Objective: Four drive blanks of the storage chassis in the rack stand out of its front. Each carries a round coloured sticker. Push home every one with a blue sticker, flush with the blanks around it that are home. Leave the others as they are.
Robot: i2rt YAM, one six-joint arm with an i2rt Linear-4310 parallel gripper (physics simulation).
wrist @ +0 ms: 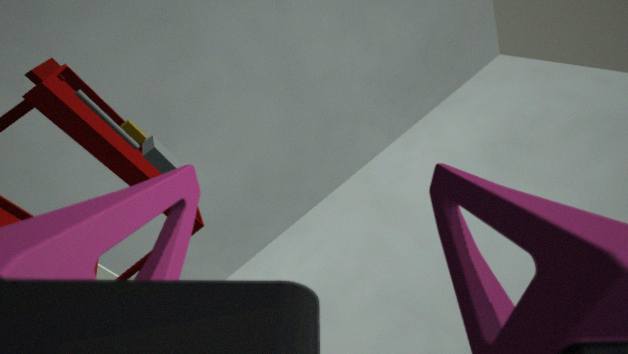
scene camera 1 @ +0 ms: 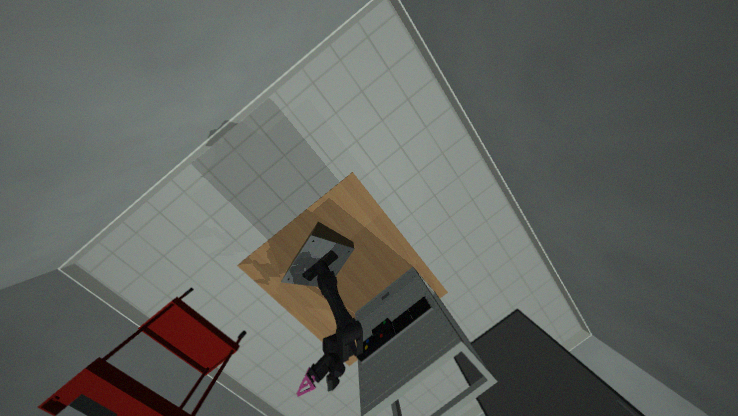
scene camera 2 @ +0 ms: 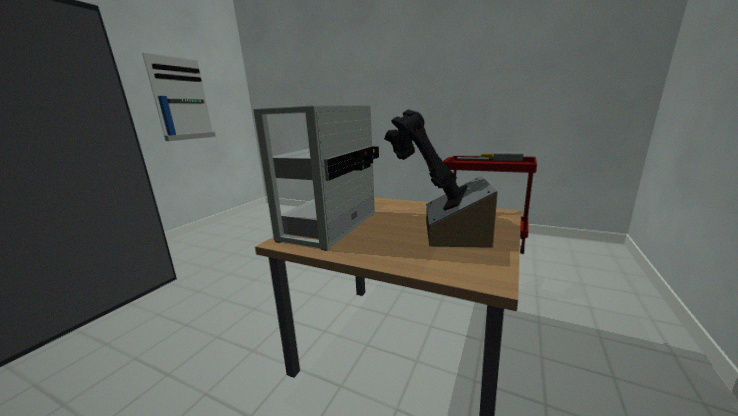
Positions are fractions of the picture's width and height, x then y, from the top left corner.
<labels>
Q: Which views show the grey rack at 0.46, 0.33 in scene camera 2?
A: Scene camera 1 and scene camera 2 only.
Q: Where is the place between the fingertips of my gripper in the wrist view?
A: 0.50, 0.50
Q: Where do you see a grey rack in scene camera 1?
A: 0.58, 0.81
</labels>
